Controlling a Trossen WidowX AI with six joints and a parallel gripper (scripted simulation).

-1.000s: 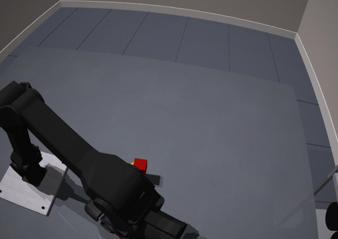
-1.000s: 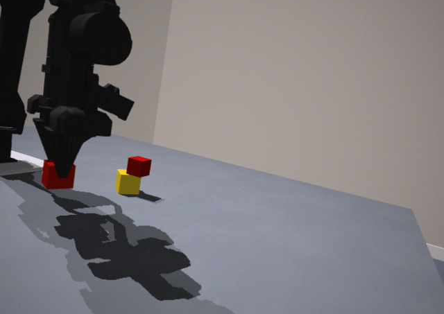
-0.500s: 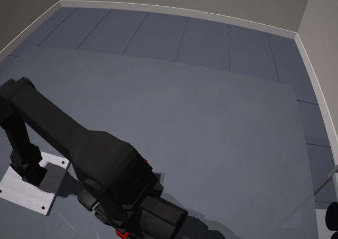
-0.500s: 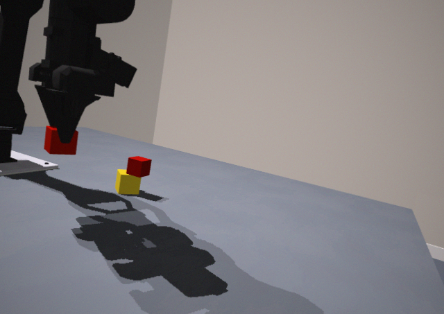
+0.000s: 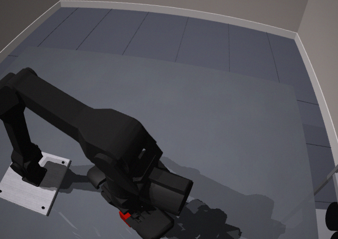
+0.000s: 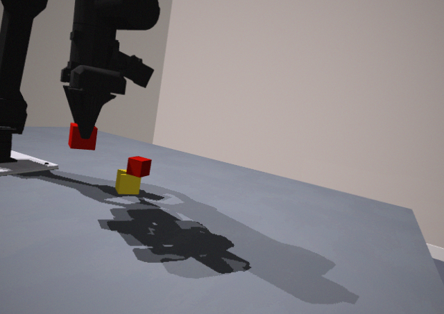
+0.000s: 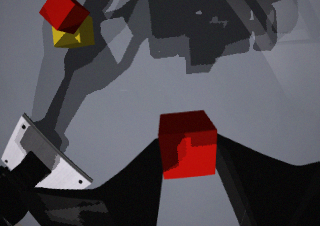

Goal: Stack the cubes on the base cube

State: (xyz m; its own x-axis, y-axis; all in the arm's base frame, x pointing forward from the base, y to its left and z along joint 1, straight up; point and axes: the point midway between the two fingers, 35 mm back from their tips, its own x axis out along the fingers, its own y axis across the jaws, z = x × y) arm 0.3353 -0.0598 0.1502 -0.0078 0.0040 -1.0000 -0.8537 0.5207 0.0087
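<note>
Right now the yellow base cube is 160 mm to the left of my gripper tip, 100 mm below it and 50 mm behind it.
</note>
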